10 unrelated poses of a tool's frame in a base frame.
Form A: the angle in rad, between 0 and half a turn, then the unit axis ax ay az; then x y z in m.
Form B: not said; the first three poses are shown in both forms.
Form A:
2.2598 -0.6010 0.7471 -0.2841 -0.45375 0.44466 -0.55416
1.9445 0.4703 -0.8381 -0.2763 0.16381 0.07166 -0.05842
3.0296 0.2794 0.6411 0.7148 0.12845 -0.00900 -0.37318
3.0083 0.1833 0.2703 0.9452 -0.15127 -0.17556 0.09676
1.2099 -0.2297 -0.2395 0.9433 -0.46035 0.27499 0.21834
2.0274 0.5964 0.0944 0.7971 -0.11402 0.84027 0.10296
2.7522 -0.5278 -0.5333 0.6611 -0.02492 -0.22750 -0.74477
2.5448 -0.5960 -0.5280 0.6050 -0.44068 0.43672 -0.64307
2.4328 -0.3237 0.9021 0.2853 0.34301 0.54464 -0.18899
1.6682 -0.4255 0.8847 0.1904 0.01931 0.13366 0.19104
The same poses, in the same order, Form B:
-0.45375 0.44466 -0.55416 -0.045 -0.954 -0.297 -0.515 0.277 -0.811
0.16381 0.07166 -0.05842 -0.063 -0.795 0.603 -0.281 0.594 0.754
0.12845 -0.00900 -0.37318 -0.838 0.437 0.327 0.277 -0.174 0.945
-0.15127 -0.17556 0.09676 -0.924 0.224 0.309 -0.027 -0.846 0.533
-0.46035 0.27499 0.21834 0.387 0.918 0.084 -0.847 0.390 -0.361
-0.11402 0.84027 0.10296 0.072 0.797 0.600 -0.634 -0.428 0.644
-0.02492 -0.22750 -0.74477 -0.389 0.793 -0.469 0.291 -0.378 -0.879
-0.44068 0.43672 -0.64307 -0.178 0.915 -0.362 0.235 -0.318 -0.919
0.34301 0.54464 -0.18899 -0.575 -0.328 -0.750 -0.699 0.672 0.242
0.01931 0.13366 0.19104 0.101 -0.224 -0.969 -0.603 0.762 -0.239

